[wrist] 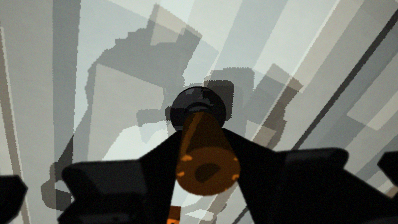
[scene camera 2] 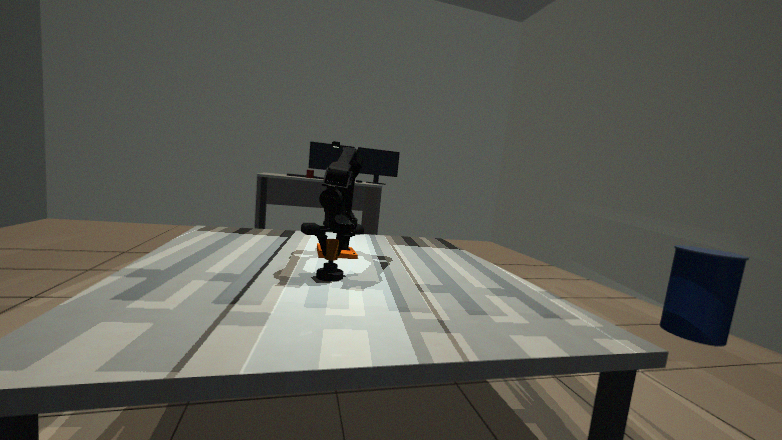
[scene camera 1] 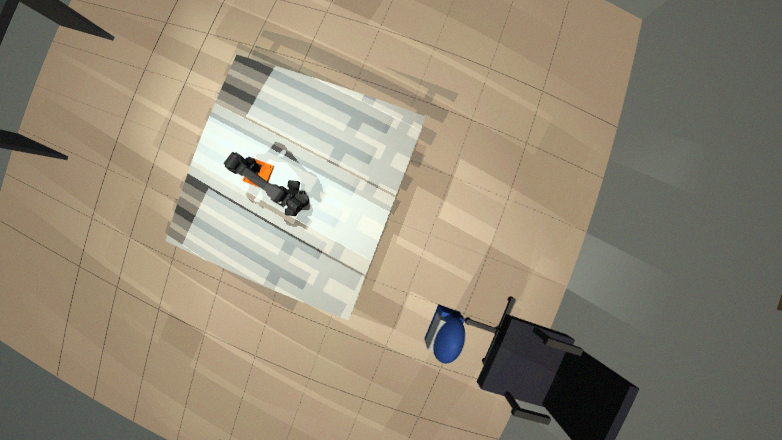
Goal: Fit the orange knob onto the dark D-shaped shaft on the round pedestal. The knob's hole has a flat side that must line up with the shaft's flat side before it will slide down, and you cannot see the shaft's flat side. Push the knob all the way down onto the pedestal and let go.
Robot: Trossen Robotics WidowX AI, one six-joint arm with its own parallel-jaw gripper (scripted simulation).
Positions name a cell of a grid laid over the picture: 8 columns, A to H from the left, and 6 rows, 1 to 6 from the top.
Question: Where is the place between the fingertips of the gripper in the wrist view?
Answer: E4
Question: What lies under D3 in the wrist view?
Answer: A round dark pedestal.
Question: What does the gripper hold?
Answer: An orange knob.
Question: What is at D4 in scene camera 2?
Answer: The gripper.
